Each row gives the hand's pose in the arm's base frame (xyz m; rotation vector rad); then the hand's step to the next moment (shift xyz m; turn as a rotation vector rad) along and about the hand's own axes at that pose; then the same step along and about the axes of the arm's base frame.
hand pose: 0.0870 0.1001 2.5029 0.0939 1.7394 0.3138
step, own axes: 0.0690 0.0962 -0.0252 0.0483 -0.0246 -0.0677
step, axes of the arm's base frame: -0.0487 0.1046 -0.0366 -0.0726 -0.0228 -0.0416
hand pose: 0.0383 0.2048 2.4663 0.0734 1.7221 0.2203
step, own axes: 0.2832 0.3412 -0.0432 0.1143 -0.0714 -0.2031
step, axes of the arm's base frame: -0.1149 0.3788 -0.2044 -0.2131 -0.0713 -0.0945
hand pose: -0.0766 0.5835 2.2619 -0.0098 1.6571 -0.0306
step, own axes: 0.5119 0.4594 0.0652 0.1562 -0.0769 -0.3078
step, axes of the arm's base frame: 0.0262 0.4456 -0.5274 -0.3211 -0.0764 -0.1271
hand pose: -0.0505 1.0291 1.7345 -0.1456 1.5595 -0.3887
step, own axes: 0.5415 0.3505 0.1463 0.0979 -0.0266 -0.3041
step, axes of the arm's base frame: 0.1784 0.1244 -0.6246 -0.3078 -0.0108 -0.0888
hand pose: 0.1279 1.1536 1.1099 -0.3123 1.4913 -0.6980
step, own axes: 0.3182 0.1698 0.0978 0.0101 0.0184 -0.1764
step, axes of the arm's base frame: 0.1130 -0.0813 -0.3468 -0.1677 0.0477 -0.0343
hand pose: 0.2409 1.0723 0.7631 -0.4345 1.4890 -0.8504
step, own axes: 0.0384 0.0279 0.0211 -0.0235 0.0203 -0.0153
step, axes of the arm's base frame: 0.0219 -0.0146 -0.0448 -0.0073 0.0338 0.0001
